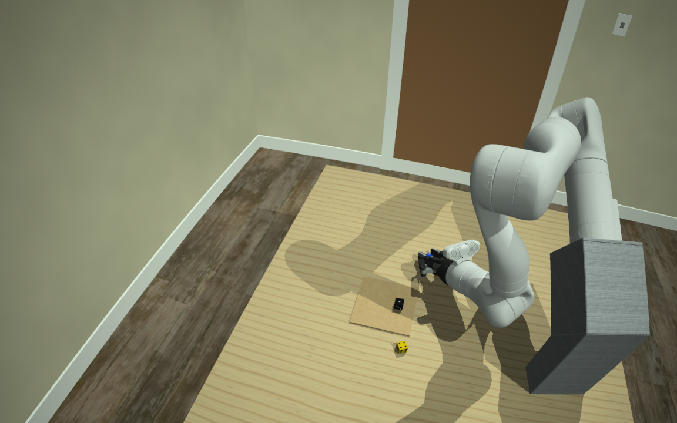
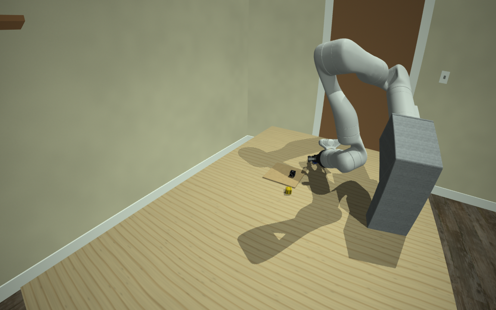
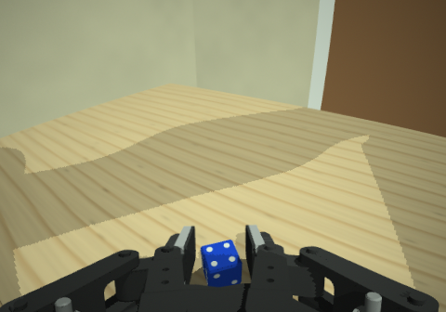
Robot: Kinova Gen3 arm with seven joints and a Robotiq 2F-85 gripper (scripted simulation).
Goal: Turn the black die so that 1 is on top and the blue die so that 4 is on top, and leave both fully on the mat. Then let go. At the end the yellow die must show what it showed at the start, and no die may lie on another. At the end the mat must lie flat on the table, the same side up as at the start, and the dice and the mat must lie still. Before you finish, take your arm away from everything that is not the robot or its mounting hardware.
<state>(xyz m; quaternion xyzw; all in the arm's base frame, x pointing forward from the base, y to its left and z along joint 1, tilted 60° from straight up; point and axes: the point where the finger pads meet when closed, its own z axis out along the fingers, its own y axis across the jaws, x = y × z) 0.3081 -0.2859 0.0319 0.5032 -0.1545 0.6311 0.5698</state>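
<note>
My hand is 10 mm above the blue die. Also, from my hand: yellow die 270 mm to the left, 50 mm ahead, 10 mm below; black die 160 mm to the left, 70 mm ahead, 10 mm below; tan mat 160 mm to the left, 100 mm ahead, 20 mm below.
</note>
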